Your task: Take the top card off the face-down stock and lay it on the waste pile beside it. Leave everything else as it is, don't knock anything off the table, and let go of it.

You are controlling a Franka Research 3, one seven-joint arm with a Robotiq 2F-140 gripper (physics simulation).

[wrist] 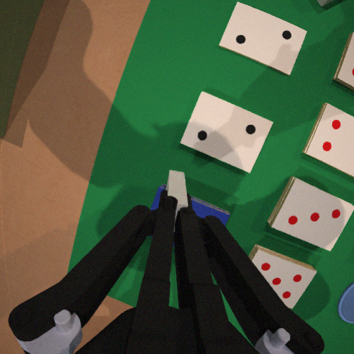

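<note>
My gripper [174, 182] visible. Green mat [173, 58] visible.
</note>
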